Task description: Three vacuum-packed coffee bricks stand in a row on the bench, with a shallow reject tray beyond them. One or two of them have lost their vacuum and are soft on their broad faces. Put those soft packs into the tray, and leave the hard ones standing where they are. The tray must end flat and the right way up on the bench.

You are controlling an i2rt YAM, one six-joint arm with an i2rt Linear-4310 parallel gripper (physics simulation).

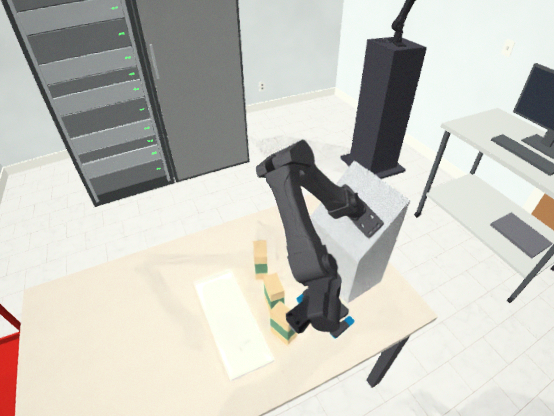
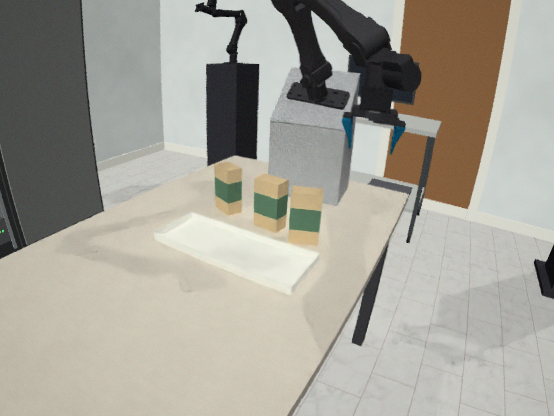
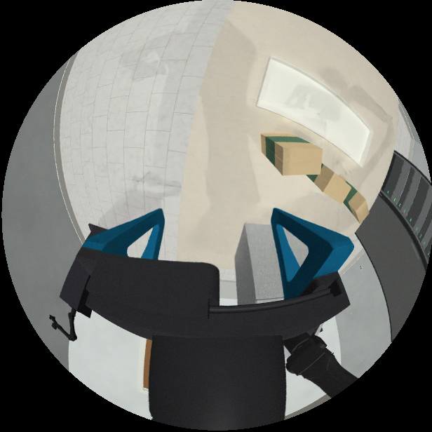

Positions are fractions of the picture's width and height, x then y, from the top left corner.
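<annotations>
There's a white tray that I can see in image 1 (0.44, 0.84), and it shows in image 2 (0.51, 0.64) too, as well as in image 3 (0.66, 0.21).
</annotations>
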